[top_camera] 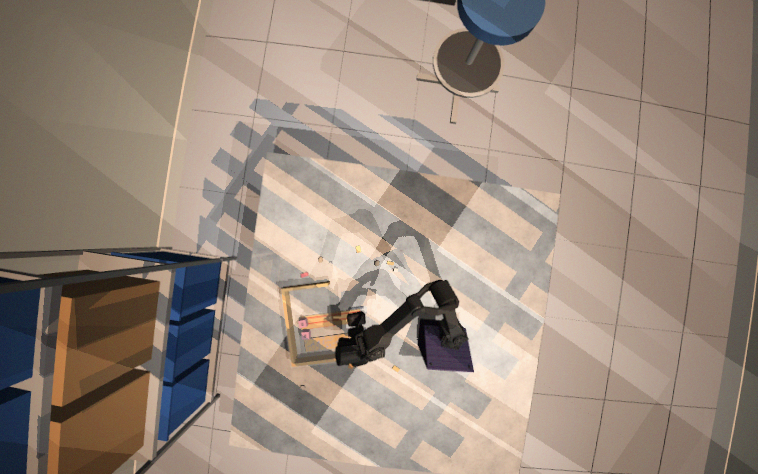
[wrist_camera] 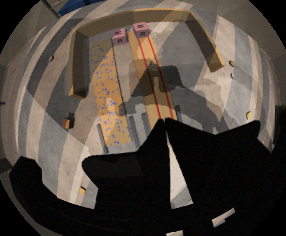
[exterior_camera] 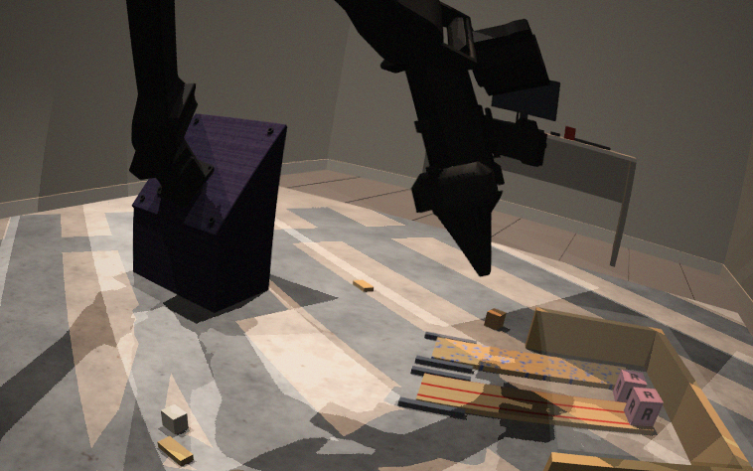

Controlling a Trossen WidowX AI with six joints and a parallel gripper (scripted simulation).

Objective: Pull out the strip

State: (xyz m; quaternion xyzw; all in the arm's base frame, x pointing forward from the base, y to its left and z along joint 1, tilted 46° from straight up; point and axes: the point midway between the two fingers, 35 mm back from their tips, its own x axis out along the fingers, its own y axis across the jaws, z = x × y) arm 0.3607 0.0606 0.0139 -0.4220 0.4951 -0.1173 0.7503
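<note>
Right now the red-lined strip is 12 cm below my gripper tip, 10 cm ahead of it and 1 cm to the left of it.
</note>
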